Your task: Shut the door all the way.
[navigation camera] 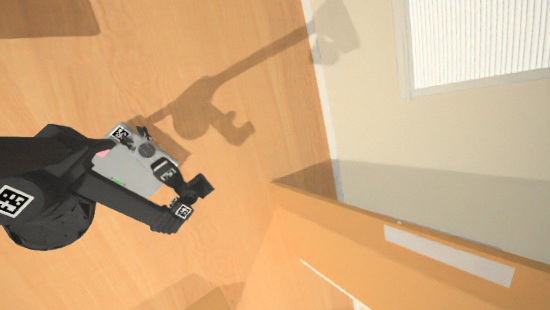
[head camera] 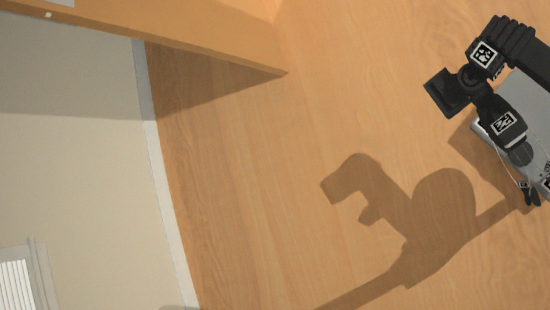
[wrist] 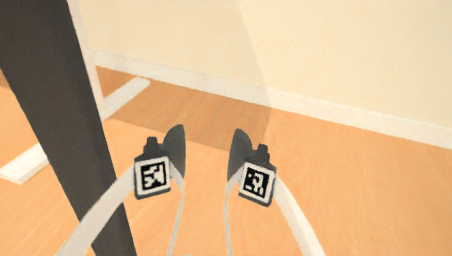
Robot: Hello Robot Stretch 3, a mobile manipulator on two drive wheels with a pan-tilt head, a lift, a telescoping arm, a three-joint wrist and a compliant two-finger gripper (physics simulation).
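Pixels of known places: gripper, between the fingertips: (navigation camera: 129,130) (head camera: 549,198); robot's base, origin of its link: (navigation camera: 146,149) (head camera: 519,152).
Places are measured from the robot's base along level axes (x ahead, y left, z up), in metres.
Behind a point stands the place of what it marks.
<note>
The orange-brown door (head camera: 175,25) {y -0.932, x 0.304, z 0.597 m} (navigation camera: 350,225) {y -0.989, x 0.275, z 0.750 m} stands open, swung out into the room. It shows at the upper left in the head view and at the lower right in the navigation view, where a pale panel (navigation camera: 450,256) {y -0.946, x 0.296, z 1.185 m} lies along its upper part. The door does not show in the wrist view. My gripper (head camera: 531,196) (navigation camera: 136,137) {y 0.090, x 0.038, z 0.508 m} (wrist: 208,145) {y 0.090, x 0.038, z 0.508 m} is open, with a gap between its fingertips and floor behind them. It is folded back over my base, well apart from the door's free edge.
My grey base (head camera: 530,100) {y -0.073, x -0.129, z 0.160 m} (navigation camera: 130,172) {y -0.013, x -0.126, z 0.160 m} is under the wrist. A beige wall (head camera: 90,170) {y -1.240, x 1.194, z 0.461 m} (navigation camera: 450,135) {y -1.238, x 1.194, z 1.060 m} (wrist: 350,55) with a white baseboard (head camera: 162,210) {y -1.029, x 1.303, z 0.079 m} (wrist: 350,117) runs beyond the floor. A dark post (wrist: 65,110) slants across the left of the wrist view. A brown box (navigation camera: 212,301) {y -0.958, x -0.631, z 0.091 m} partly shows.
</note>
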